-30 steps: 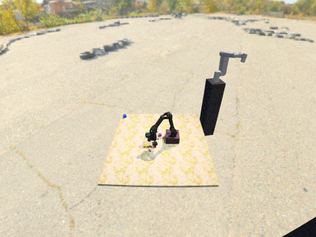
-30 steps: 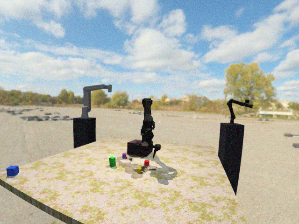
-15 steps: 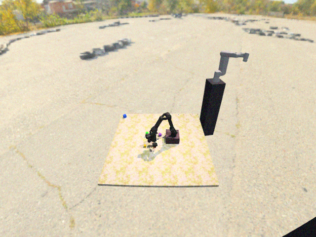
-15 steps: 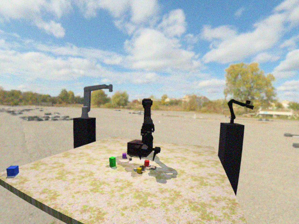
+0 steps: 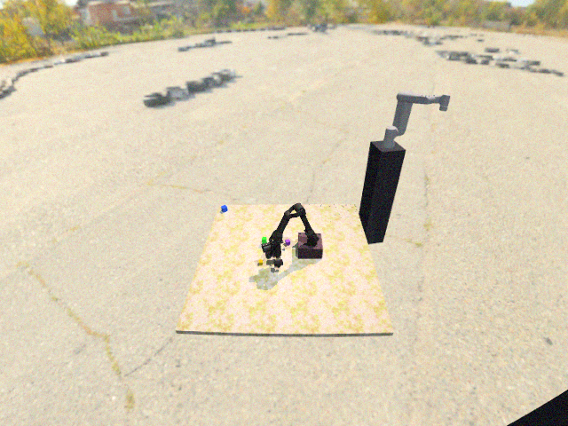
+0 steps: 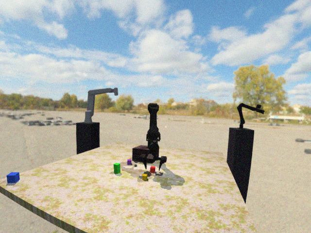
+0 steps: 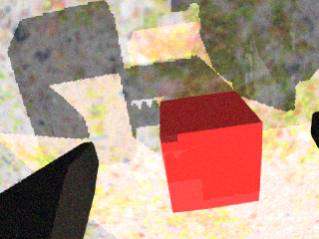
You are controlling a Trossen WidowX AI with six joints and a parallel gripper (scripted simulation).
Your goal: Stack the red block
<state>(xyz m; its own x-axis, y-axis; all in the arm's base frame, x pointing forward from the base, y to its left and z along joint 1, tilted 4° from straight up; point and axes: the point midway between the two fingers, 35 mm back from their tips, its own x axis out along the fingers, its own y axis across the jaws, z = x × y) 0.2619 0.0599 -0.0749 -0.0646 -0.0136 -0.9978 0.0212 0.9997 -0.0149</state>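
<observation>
The red block is right at my gripper tip. From my gripper tip the other things lie so: purple block (200 mm to the right, 110 mm behind); then tiny dark cube (140 mm to the right, 70 mm behind); then yellow block (120 mm ahead, 30 mm to the right).
</observation>
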